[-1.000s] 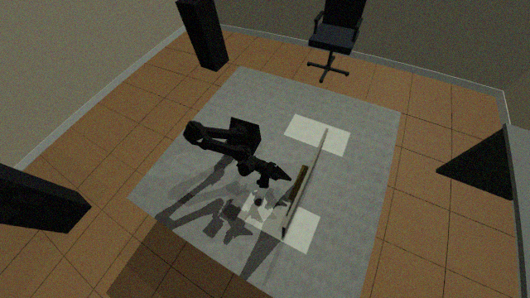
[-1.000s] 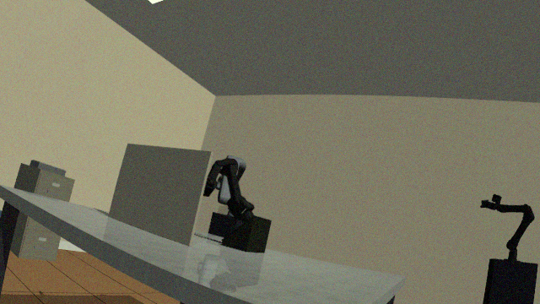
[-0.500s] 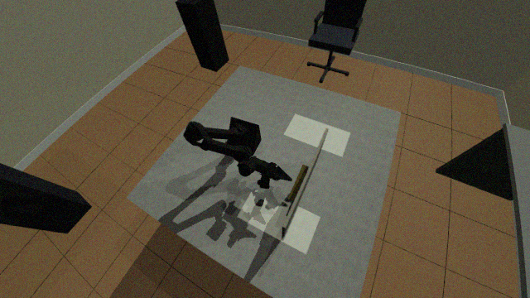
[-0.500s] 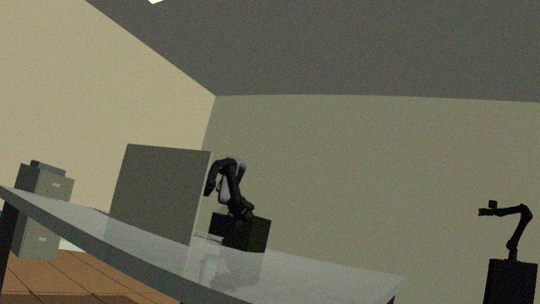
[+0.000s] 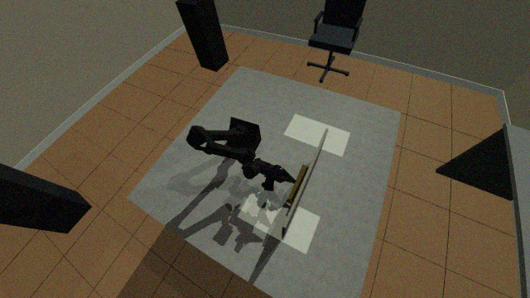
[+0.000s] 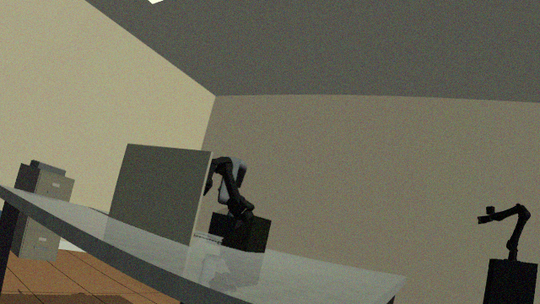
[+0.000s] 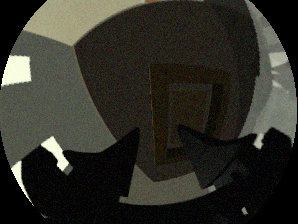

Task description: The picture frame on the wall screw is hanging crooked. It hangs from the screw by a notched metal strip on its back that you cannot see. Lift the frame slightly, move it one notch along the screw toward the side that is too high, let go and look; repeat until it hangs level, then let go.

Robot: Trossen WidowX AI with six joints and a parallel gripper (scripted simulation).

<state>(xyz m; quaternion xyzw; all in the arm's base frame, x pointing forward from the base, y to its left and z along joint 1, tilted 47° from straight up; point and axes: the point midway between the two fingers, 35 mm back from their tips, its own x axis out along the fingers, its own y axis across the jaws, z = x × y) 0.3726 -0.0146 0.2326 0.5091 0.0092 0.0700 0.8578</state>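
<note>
My gripper tip is 5 cm above the picture frame, 2 cm to the right of it and 2 cm short of it. Also, from my gripper tip: thin upright wall panel 6 cm below, 3 cm to the left, 3 cm ahead.
</note>
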